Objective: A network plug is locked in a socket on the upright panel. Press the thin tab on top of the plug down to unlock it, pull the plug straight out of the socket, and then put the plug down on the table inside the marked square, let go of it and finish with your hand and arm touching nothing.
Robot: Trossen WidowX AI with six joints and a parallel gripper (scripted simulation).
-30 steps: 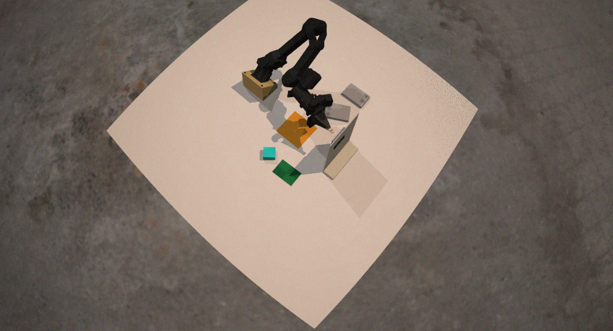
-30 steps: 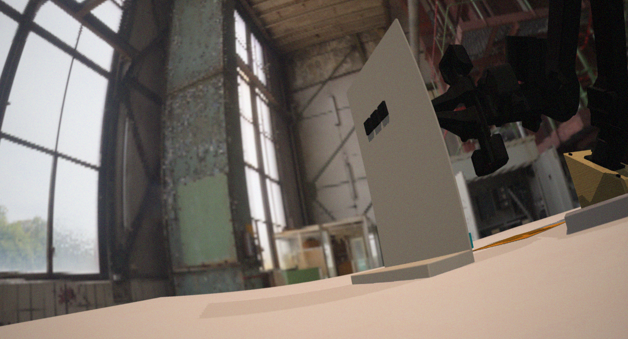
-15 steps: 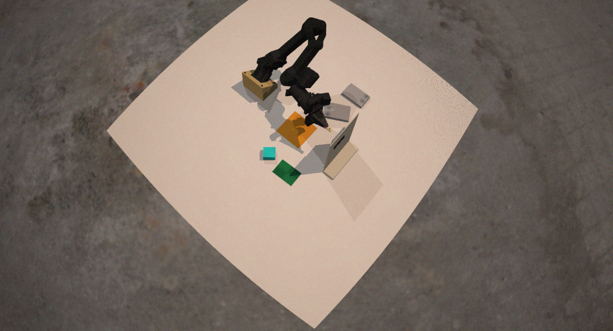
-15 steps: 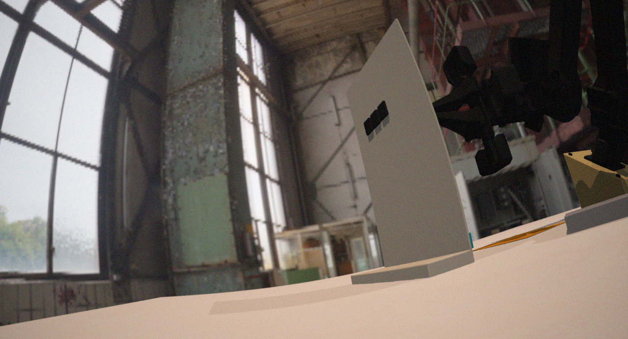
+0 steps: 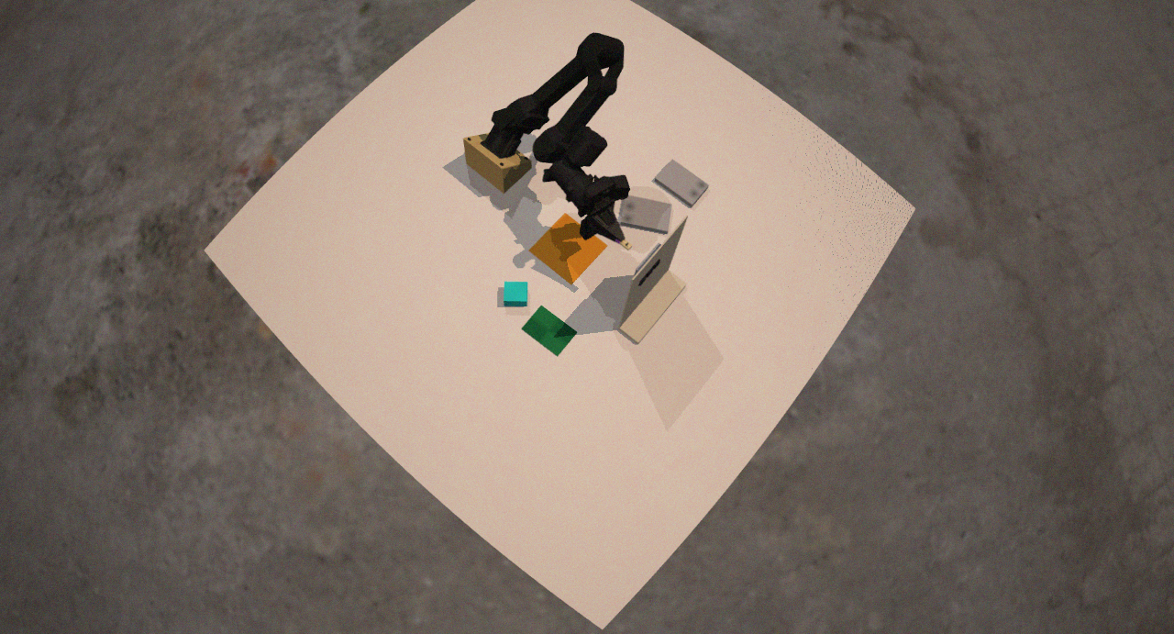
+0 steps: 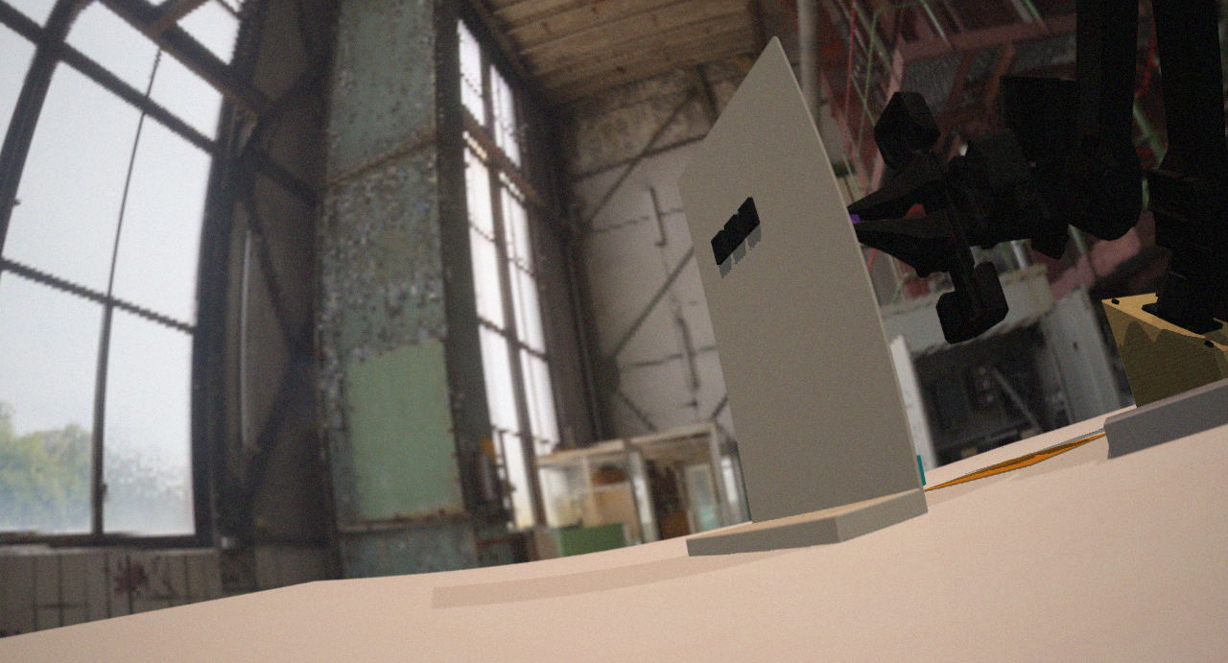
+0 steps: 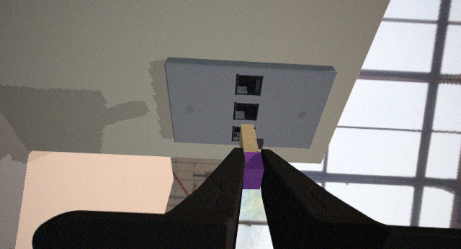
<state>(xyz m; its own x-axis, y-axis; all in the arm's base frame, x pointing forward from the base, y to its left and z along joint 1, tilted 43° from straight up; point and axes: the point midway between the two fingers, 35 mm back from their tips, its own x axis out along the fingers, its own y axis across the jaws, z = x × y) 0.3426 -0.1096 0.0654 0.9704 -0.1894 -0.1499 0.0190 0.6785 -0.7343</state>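
The orange marked square lies 19 cm below my gripper tip, 12 cm behind it and 1 cm to the right of it. Also, from my gripper tip: upright panel (8 cm ahead, 7 cm below, 1 cm to the right); then network plug (right at my gripper tip); then green square (19 cm below, 17 cm to the right, 3 cm behind).
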